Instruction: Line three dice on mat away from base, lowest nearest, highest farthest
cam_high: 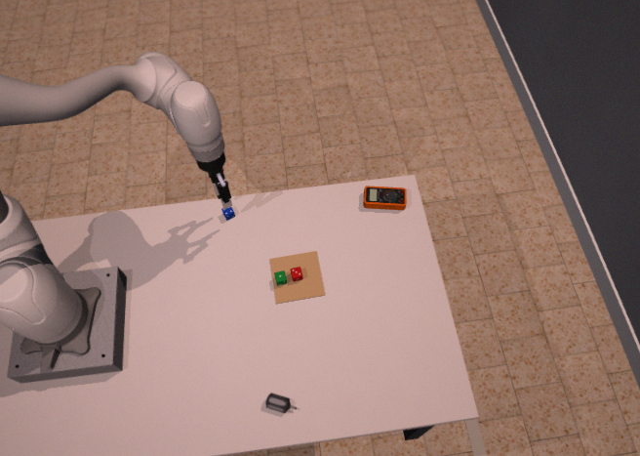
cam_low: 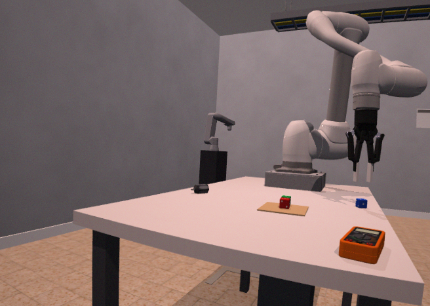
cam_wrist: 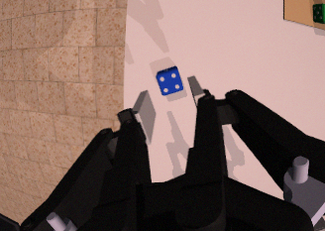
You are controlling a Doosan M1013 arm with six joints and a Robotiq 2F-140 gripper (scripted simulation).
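My hand is 110 mm above the blue die. Round my hand: red die (210 mm to the right, 210 mm ahead, 100 mm below); then green die (220 mm to the right, 170 mm ahead, 100 mm below); then tan mat (210 mm to the right, 210 mm ahead, 120 mm below).
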